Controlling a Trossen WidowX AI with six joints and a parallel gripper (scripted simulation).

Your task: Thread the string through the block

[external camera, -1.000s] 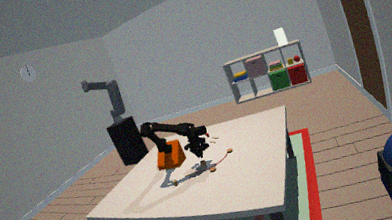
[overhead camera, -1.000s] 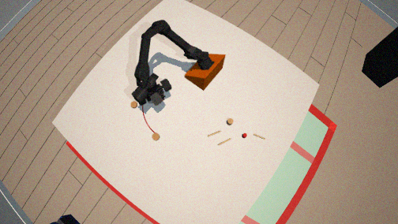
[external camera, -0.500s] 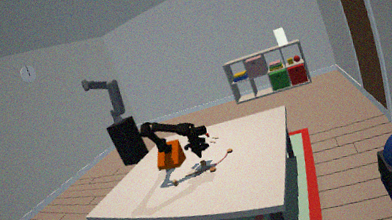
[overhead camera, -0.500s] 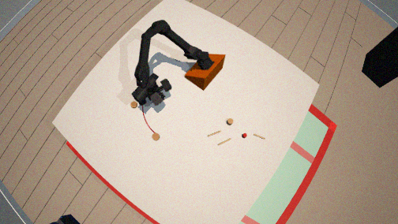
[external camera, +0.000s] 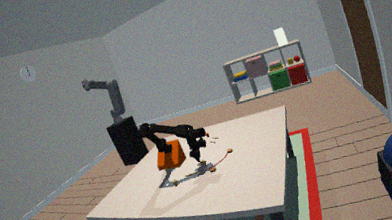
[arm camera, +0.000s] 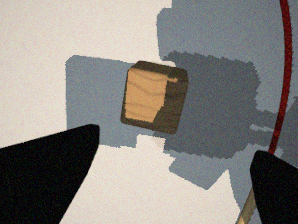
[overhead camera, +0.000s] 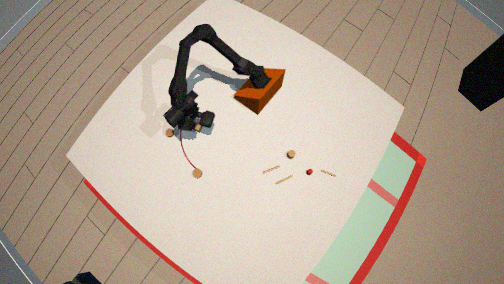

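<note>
Now: the wooden block 4 cm below my gripper tip and 2 cm to the left of it. Also, from my gripper tip: round wooden button: 16 cm ahead, 14 cm to the left, 5 cm below; thin wooden stick: 8 cm to the right, 5 cm below, 4 cm behind.
</note>
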